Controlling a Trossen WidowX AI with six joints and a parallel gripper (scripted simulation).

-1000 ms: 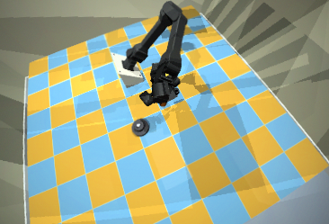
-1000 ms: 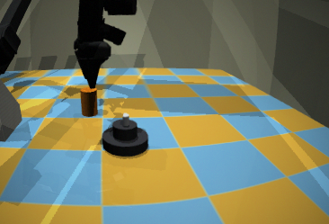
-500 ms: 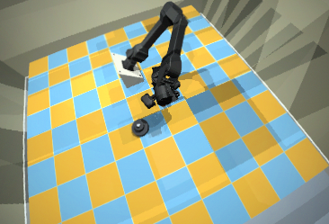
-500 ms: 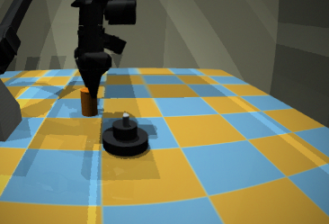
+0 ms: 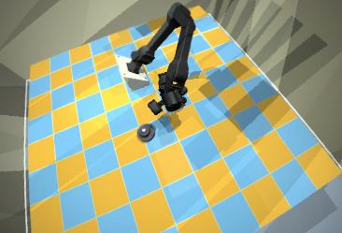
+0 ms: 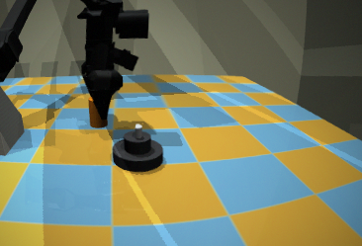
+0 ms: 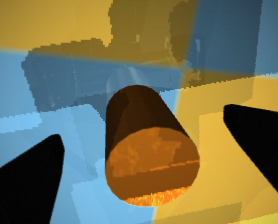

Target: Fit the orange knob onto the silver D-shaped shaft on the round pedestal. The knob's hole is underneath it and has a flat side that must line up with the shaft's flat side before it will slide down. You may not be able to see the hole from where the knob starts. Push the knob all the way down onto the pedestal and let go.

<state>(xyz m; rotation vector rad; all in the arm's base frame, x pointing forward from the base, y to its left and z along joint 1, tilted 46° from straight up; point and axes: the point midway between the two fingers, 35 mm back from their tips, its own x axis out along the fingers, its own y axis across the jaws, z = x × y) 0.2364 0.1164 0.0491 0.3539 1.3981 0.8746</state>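
My gripper tip is now 10 mm past the orange knob and 10 mm below it. Round my gripper tip: round pedestal 80 mm ahead, 150 mm to the right.
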